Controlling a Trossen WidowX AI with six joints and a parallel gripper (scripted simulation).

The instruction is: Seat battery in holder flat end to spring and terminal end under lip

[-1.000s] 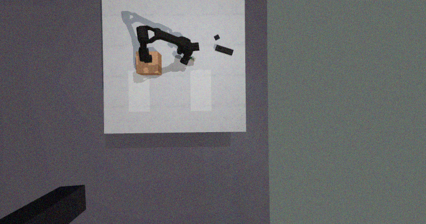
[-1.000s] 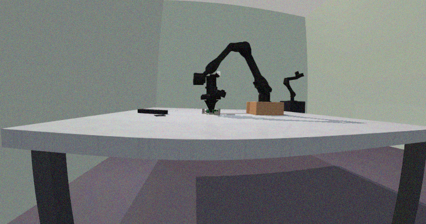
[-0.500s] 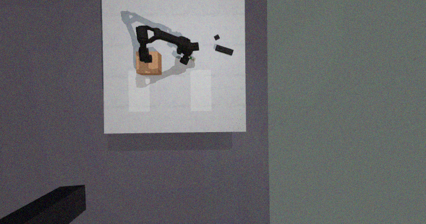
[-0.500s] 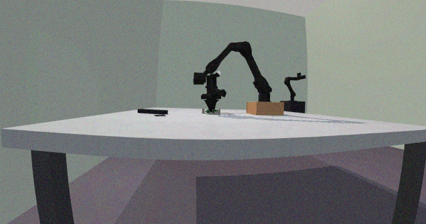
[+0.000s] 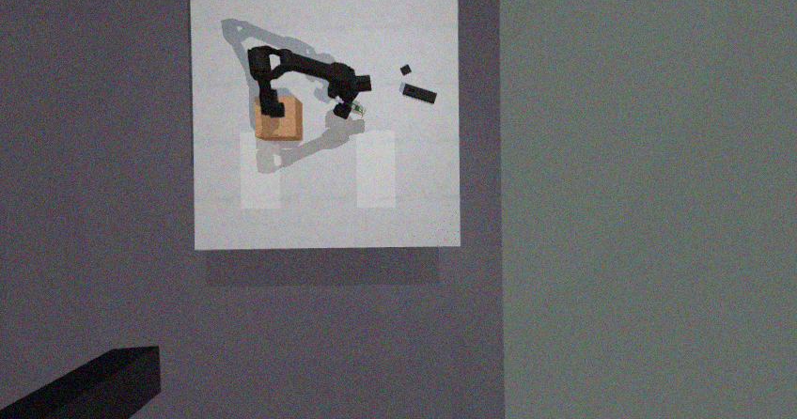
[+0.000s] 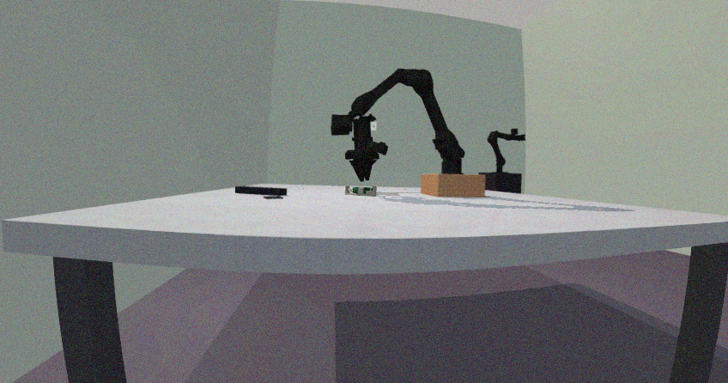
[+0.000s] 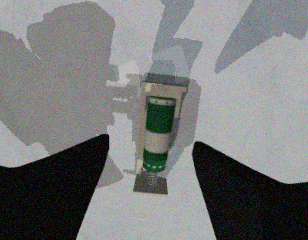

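Right now the battery is 3 cm below my gripper tip. From my gripper tip the other things lie so: black battery cover: 27 cm ahead, 17 cm to the left, 5 cm below; then black remote control: 33 cm ahead, 5 cm to the left, 3 cm below.
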